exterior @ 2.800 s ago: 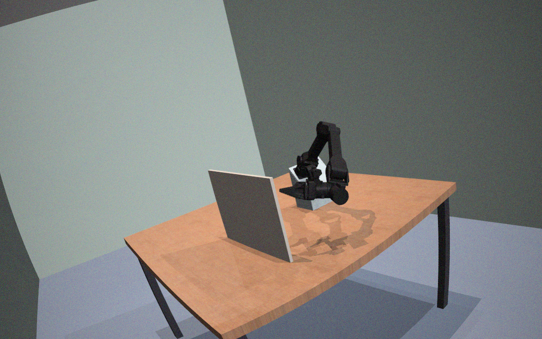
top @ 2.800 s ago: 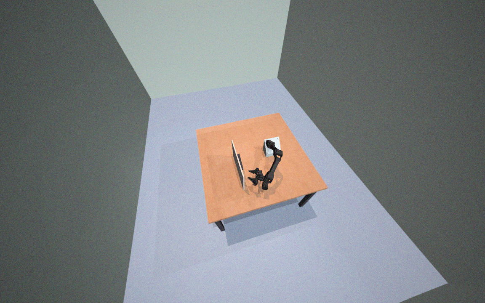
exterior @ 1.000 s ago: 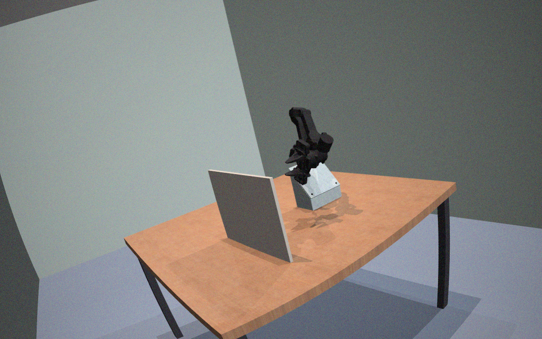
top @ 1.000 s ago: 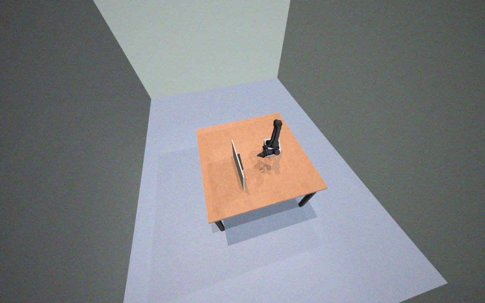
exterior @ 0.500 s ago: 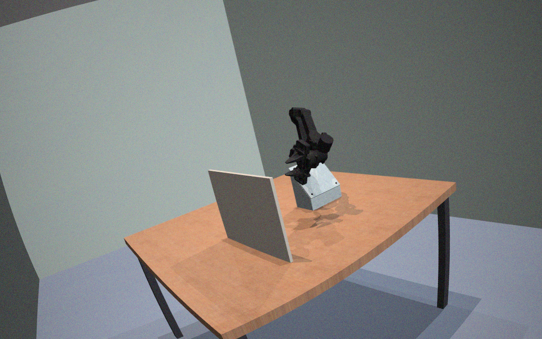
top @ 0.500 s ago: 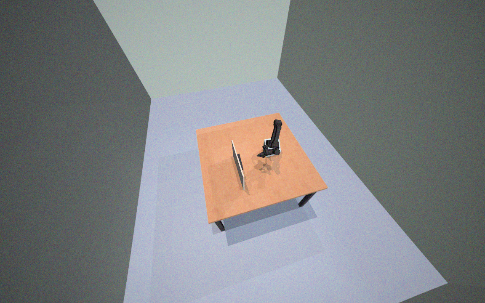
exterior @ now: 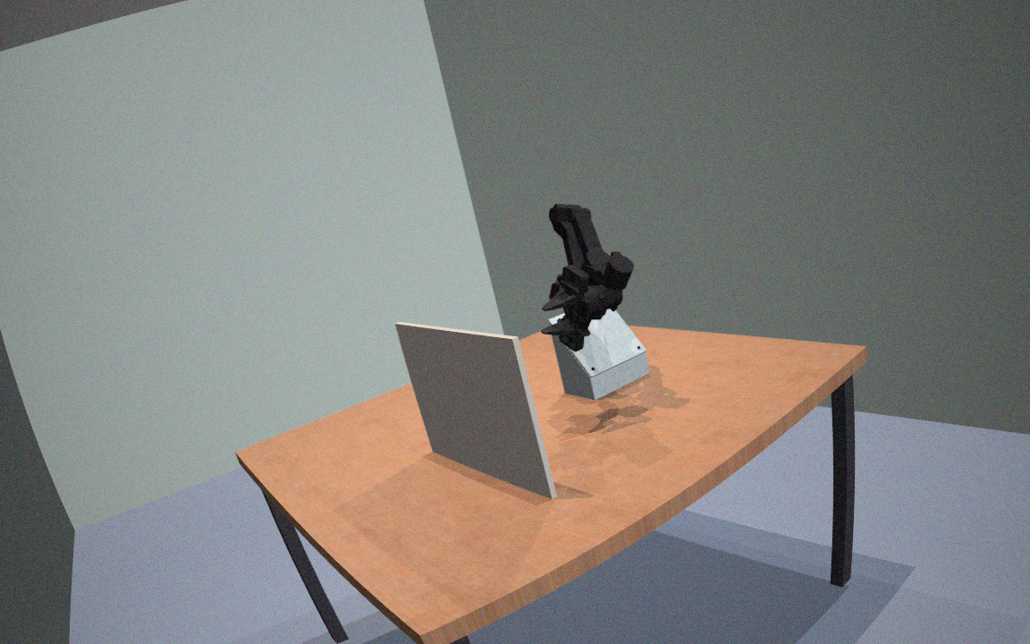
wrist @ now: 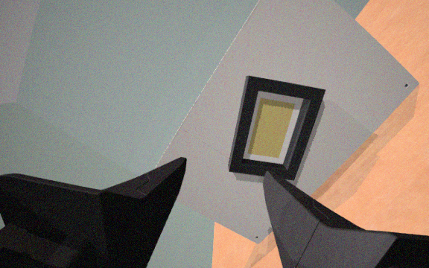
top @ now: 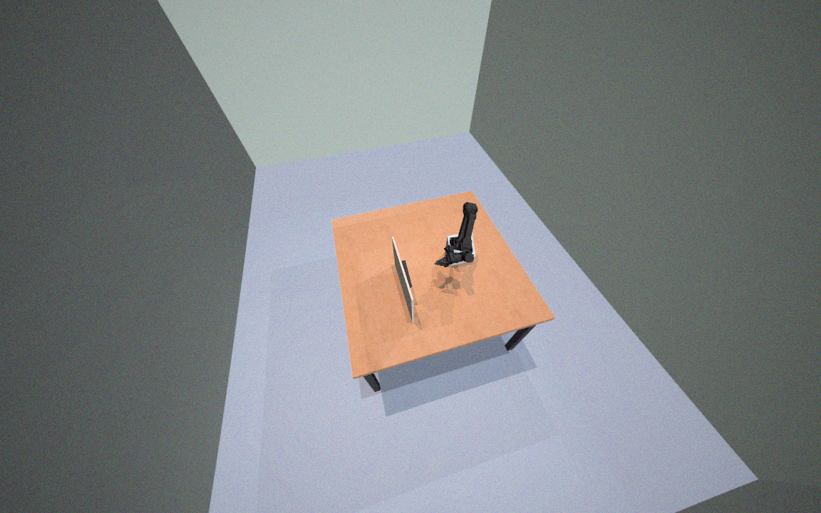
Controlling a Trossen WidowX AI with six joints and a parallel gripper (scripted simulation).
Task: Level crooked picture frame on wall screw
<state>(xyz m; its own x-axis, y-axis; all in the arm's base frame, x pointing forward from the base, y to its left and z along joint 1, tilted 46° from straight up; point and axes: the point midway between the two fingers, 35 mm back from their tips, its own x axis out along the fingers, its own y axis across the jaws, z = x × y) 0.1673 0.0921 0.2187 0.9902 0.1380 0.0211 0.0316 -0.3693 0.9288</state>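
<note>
Now: the picture frame 200 mm ahead of my gripper tip and 90 mm below it. The rest, counted from my gripper tip: wall panel (210 mm ahead, 100 mm below, 20 mm to the left).
</note>
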